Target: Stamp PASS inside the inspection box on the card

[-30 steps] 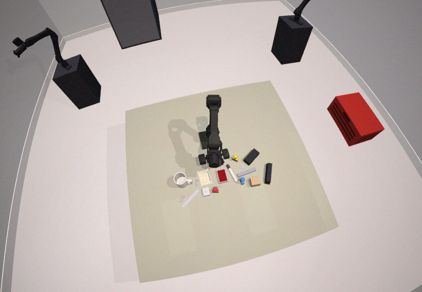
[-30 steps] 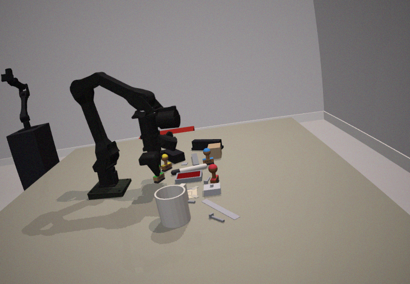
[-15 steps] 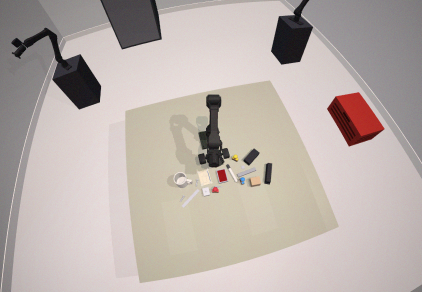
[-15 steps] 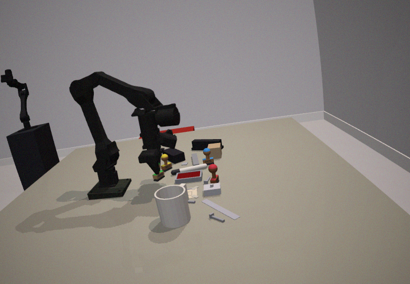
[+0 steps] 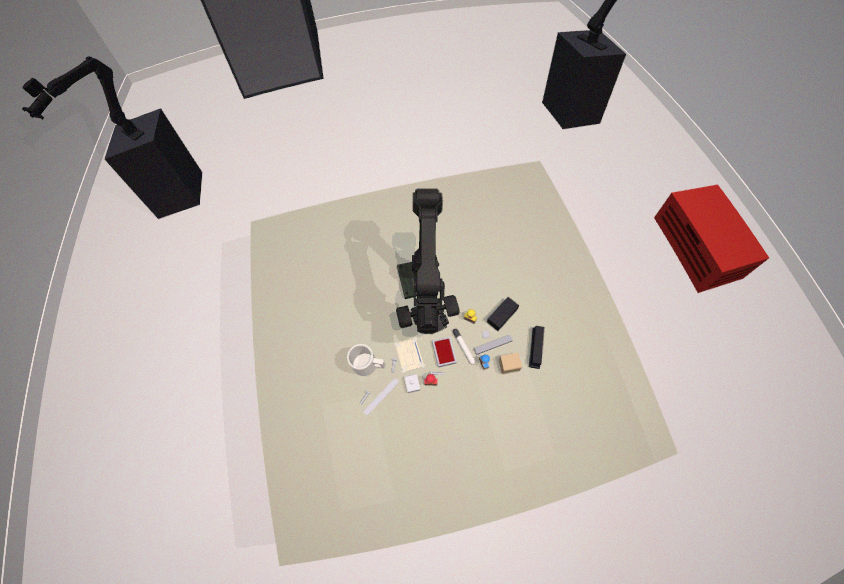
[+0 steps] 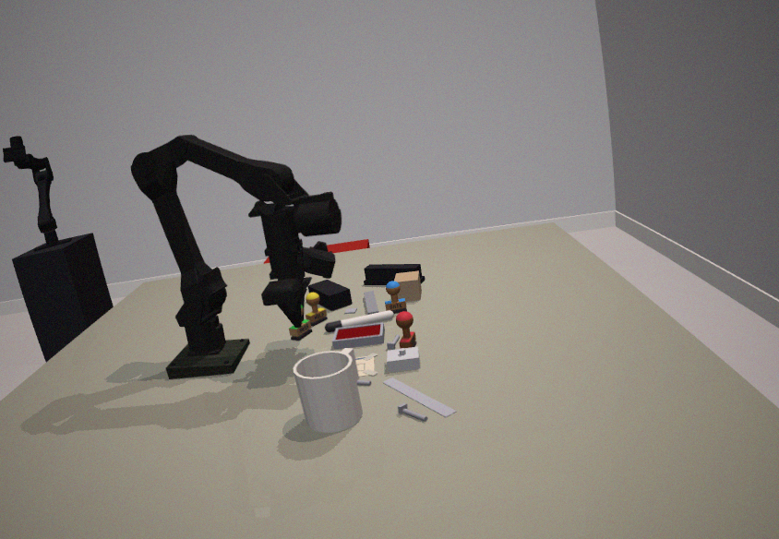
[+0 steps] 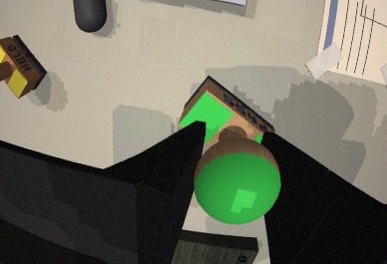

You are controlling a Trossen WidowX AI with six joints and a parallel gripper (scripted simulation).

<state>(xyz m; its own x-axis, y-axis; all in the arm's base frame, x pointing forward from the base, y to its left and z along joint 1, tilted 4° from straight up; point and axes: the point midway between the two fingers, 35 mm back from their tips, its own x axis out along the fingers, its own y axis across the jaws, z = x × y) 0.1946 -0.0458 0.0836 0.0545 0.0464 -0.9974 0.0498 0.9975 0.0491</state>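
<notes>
Now: gripper tip 100 mm short of the ink pad, 50 mm above it and 20 mm to the right of it. The rest, counted from my gripper tip: white marker (90 mm to the left, 80 mm ahead, 50 mm below); green-knobbed PASS stamp (right at my gripper tip); cream card (90 mm to the right, 70 mm ahead, 60 mm below).
</notes>
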